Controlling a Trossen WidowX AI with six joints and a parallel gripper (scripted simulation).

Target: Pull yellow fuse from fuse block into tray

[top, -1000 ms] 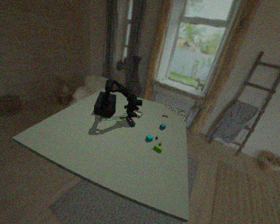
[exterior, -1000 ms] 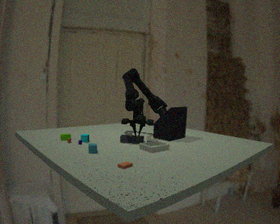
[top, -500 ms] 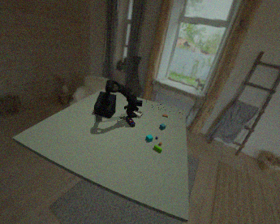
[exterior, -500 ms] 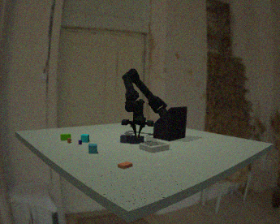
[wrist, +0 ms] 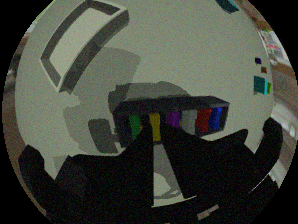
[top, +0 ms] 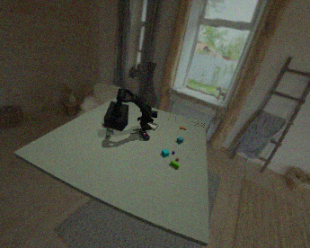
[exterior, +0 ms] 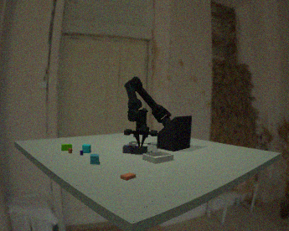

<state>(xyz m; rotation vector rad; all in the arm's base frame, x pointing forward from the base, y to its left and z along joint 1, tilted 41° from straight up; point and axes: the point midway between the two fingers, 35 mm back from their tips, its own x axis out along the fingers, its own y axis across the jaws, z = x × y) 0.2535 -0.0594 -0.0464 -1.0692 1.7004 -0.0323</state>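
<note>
Now: the tray 160 mm to the left of my gripper tip, 40 mm ahead of it and 30 mm below it. From my gripper tip the other things lie so: yellow fuse 10 mm below.
</note>
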